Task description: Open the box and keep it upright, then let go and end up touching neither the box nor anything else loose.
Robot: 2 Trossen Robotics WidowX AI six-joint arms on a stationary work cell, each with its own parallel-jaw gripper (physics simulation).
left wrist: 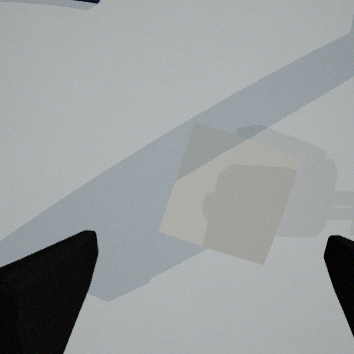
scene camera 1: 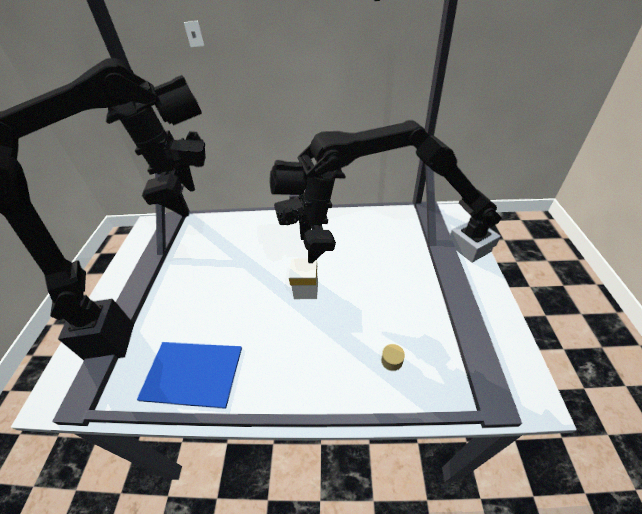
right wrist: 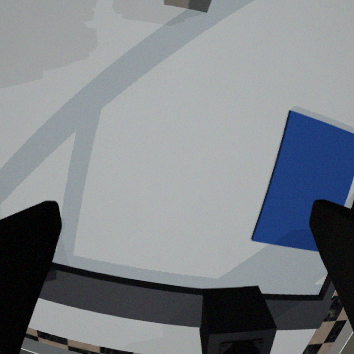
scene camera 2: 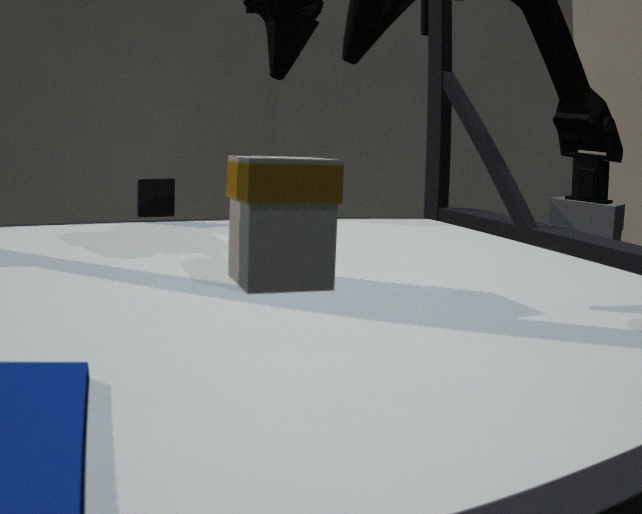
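Seen in the pictures: left gripper, fingertip midpoint: (left wrist: 216,247) (scene camera 1: 306,250) (scene camera 2: 310,70); right gripper, fingertip midpoint: (scene camera 1: 190,202) (right wrist: 188,214); left arm's base at its link origin: (scene camera 1: 475,232) (scene camera 2: 589,201); right arm's base at its link origin: (scene camera 1: 86,317) (right wrist: 239,353).
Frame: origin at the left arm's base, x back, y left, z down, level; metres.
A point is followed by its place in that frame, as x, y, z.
The box (scene camera 1: 304,291) @(-0.531, -0.095, 0.023) (scene camera 2: 292,248) @(-0.532, -0.096, 0.027) (right wrist: 186,4) @(-0.543, -0.138, 0.042) stands upright near the middle of the table, with a grey body. Its lid (scene camera 1: 302,280) @(-0.533, -0.093, -0.025) (scene camera 2: 294,183) @(-0.534, -0.094, -0.019) (left wrist: 235,195) @(-0.514, -0.125, -0.036), with an ochre band and a pale top, sits level on it. My left gripper (scene camera 1: 312,259) @(-0.505, -0.108, -0.104) (scene camera 2: 314,70) @(-0.505, -0.108, -0.104) (left wrist: 216,247) @(-0.505, -0.108, -0.104) is open and empty, pointing down above the box, with a gap between the fingertips and the lid in scene camera 2. In the left wrist view the lid lies between and beyond the fingers. My right gripper (scene camera 1: 190,201) @(-0.712, -0.216, -0.267) (right wrist: 188,214) @(-0.712, -0.216, -0.267) is open and empty, high up at the left, away from the box.
A blue square mat (scene camera 1: 192,374) @(-0.862, -0.034, 0.050) (scene camera 2: 42,428) @(-0.786, 0.004, 0.050) (right wrist: 300,185) @(-0.852, -0.062, 0.050) lies at the front left of the table. A small yellow-brown cylinder (scene camera 1: 392,355) @(-0.448, 0.174, 0.023) stands at the front right. A dark frame (scene camera 1: 289,418) @(-0.706, 0.172, 0.038) edges the table, with posts at the back.
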